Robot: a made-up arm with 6 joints.
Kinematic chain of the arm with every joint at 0, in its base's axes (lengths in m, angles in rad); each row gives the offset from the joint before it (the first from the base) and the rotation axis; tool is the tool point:
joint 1: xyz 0 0 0.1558 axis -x
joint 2: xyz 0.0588 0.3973 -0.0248 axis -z
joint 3: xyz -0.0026 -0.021 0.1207 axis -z
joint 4: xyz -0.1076 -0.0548 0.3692 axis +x
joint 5: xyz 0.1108 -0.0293 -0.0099 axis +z
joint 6: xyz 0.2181 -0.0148 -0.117 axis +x
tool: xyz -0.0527 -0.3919 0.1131
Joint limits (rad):
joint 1: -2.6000..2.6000
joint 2: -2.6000..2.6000
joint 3: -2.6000..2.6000
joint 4: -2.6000..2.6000
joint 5: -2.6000..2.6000
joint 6: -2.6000..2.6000
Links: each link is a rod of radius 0.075 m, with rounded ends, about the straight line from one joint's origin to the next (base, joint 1, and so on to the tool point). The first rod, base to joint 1, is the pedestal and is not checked.
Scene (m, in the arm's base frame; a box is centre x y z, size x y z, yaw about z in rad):
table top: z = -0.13
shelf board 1: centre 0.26 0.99 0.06 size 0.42 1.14 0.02 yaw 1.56
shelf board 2: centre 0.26 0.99 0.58 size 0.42 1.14 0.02 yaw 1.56
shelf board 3: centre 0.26 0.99 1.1 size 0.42 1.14 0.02 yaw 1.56
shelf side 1: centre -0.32 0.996 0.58 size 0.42 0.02 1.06 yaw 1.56
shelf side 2: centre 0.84 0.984 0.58 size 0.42 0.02 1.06 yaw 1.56
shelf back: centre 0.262 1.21 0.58 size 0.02 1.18 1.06 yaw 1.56
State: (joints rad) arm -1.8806 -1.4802 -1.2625 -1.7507 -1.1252 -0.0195
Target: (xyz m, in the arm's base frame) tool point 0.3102 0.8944 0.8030
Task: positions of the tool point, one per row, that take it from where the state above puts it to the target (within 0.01 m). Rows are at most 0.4 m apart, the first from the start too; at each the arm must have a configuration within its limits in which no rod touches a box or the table.
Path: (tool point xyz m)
1: 0.3875 -0.8349 0.4838
2: 0.4144 -0.6938 0.7825
3: 0.4254 -0.4445 1.0219
4: 0.4199 -0.1143 1.1609
5: 0.3981 0.2534 1.1723
6: 0.3610 0.6068 1.0482
7: 0.3102 0.8944 0.8030

